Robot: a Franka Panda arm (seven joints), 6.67 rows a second.
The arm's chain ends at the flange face. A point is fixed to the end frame.
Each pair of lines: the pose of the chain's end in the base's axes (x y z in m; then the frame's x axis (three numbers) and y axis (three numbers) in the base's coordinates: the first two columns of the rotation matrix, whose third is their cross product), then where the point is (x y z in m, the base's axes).
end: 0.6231 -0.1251 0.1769 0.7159 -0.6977 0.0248 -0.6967 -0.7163 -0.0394
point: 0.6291 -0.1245 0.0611
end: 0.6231 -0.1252 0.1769 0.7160 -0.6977 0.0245 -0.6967 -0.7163 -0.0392
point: 0.6290 -0.1246 0.0610
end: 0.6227 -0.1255 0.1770 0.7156 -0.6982 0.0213 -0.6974 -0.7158 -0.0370
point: 0.6282 -0.1248 0.0611
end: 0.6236 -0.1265 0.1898 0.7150 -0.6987 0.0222 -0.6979 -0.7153 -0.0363
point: 0.6291 -0.1260 0.0739
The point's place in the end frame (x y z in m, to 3 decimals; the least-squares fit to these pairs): 0.001 0.000 0.116
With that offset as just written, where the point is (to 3 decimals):
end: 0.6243 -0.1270 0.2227 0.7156 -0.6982 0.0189 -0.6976 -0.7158 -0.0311
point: 0.629 -0.127 0.107
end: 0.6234 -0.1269 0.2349 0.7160 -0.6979 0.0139 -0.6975 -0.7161 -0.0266
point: 0.627 -0.127 0.119
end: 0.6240 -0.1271 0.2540 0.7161 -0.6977 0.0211 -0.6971 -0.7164 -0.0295
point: 0.629 -0.127 0.138
